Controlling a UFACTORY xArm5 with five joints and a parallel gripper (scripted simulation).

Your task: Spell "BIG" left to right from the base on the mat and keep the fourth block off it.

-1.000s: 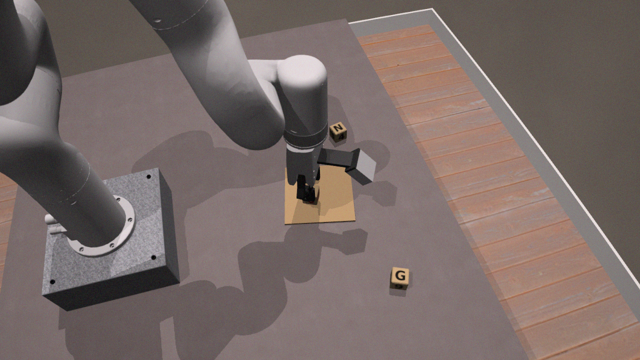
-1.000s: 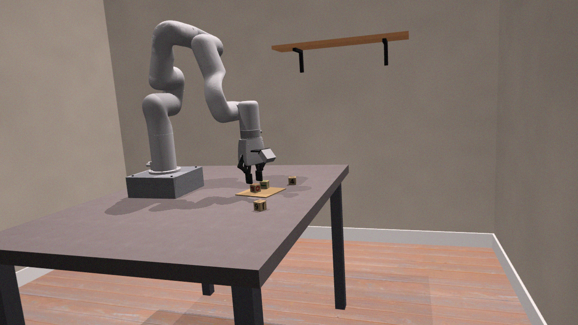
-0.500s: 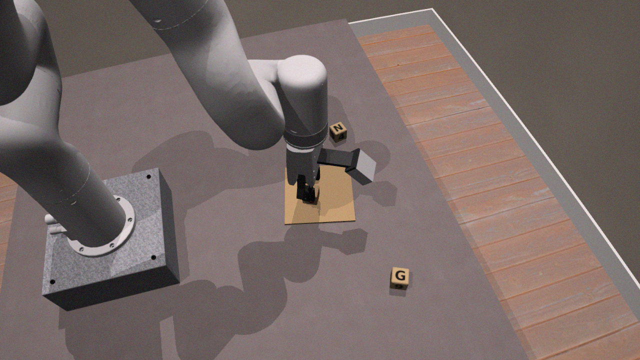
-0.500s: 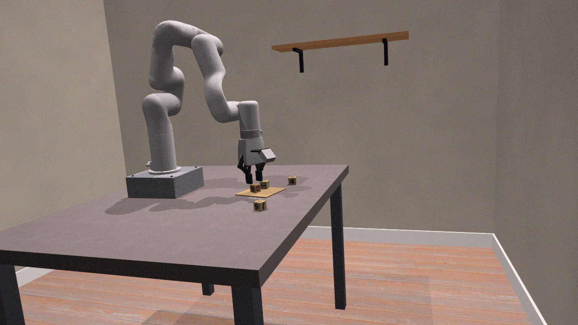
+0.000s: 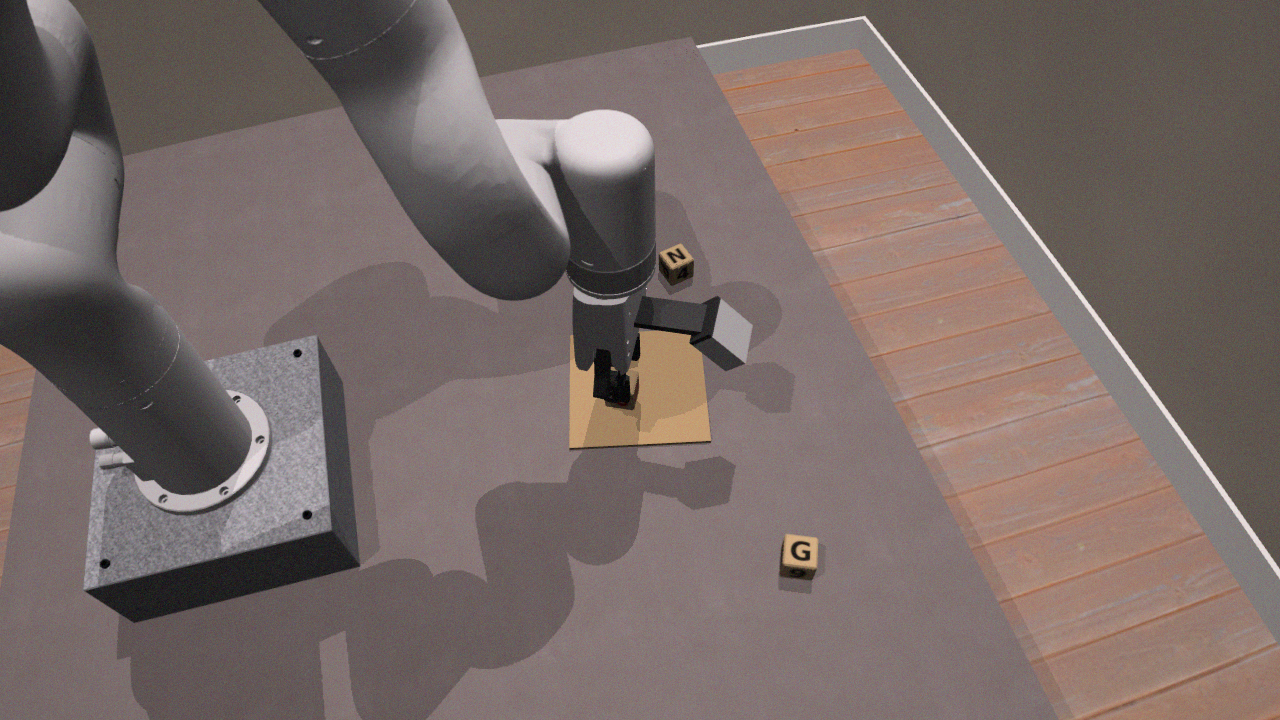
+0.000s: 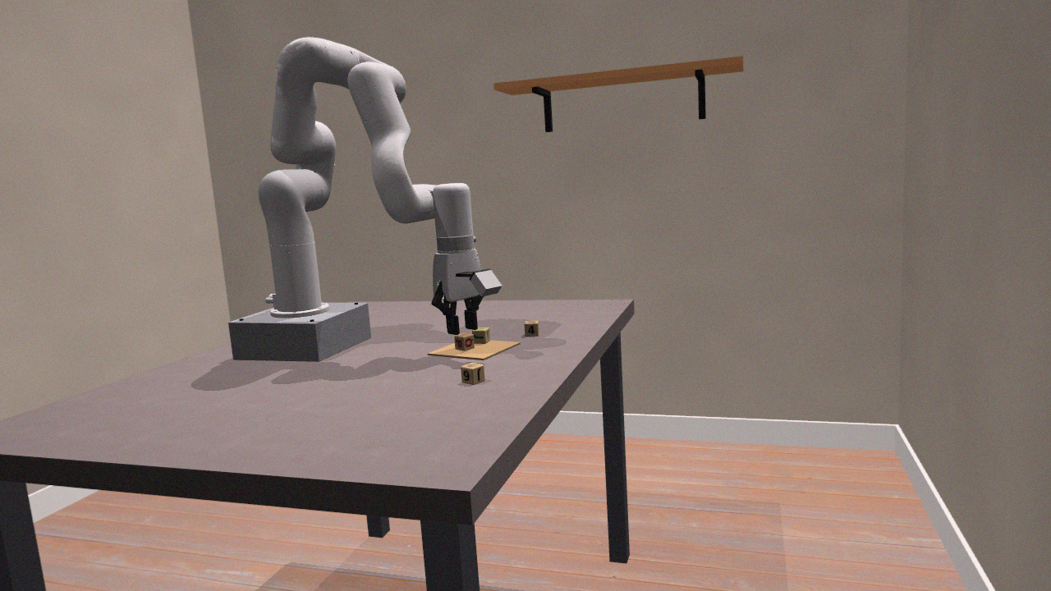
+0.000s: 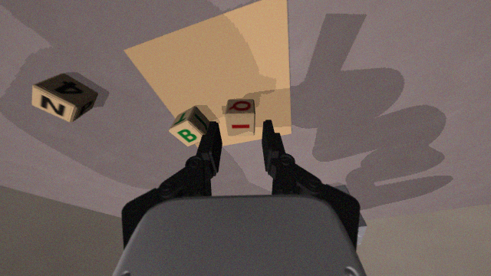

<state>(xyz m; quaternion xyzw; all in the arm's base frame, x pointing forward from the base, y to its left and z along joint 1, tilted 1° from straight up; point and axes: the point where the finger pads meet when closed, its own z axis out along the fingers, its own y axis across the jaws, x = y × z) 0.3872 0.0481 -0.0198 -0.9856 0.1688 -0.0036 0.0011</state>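
The tan mat is 60 mm below my hand, 20 mm ahead of it and 10 mm to the left of it. Also, from my hand: B block 60 mm to the left, 40 mm below, 10 mm ahead; then G block 200 mm to the right, 130 mm ahead, 40 mm below.
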